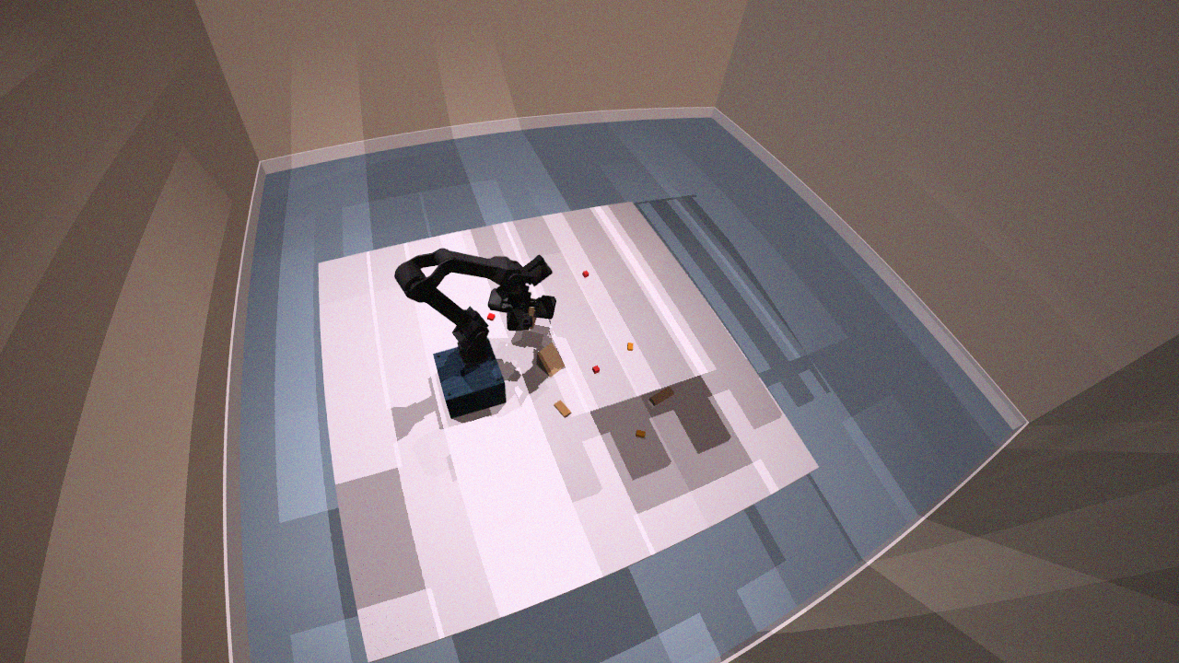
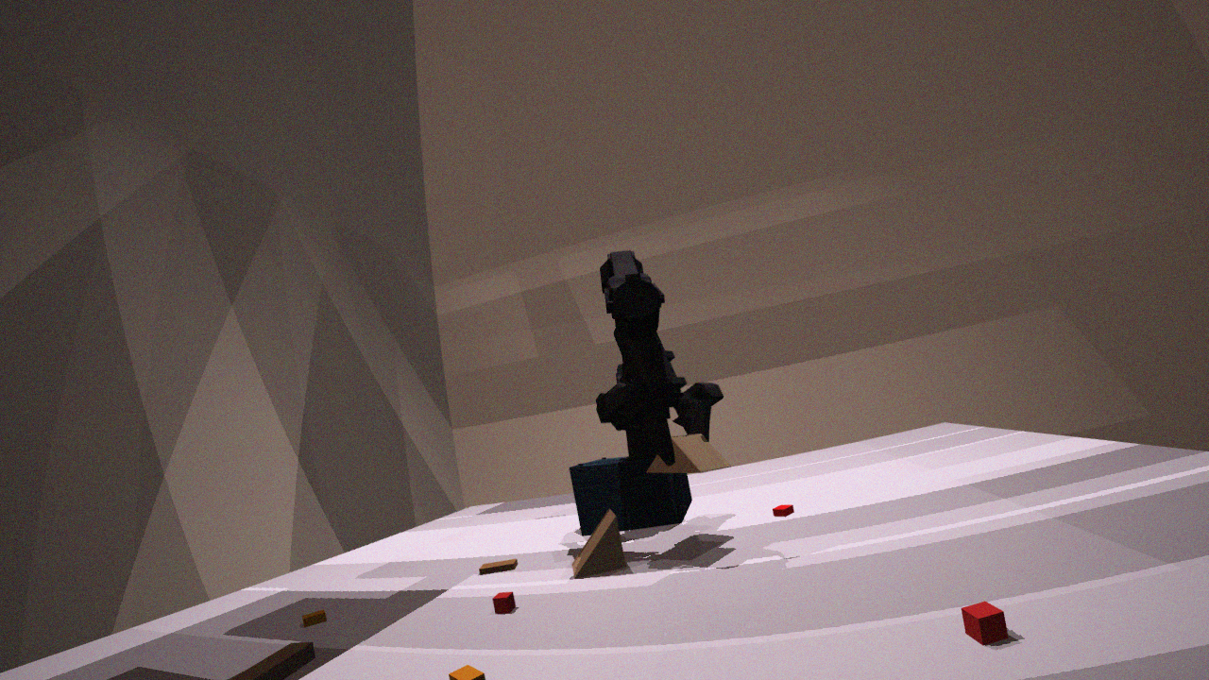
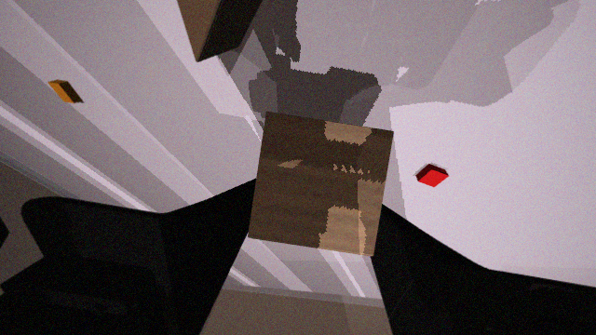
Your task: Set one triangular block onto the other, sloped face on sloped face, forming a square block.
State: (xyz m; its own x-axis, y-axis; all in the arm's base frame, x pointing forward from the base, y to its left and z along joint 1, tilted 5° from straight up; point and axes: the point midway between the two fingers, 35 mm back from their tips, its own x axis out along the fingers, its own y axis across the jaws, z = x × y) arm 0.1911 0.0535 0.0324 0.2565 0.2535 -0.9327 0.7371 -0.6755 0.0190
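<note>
Right now my gripper tip is 1 cm short of the triangular block, 12 cm to the left of it and 9 cm above it.
</note>
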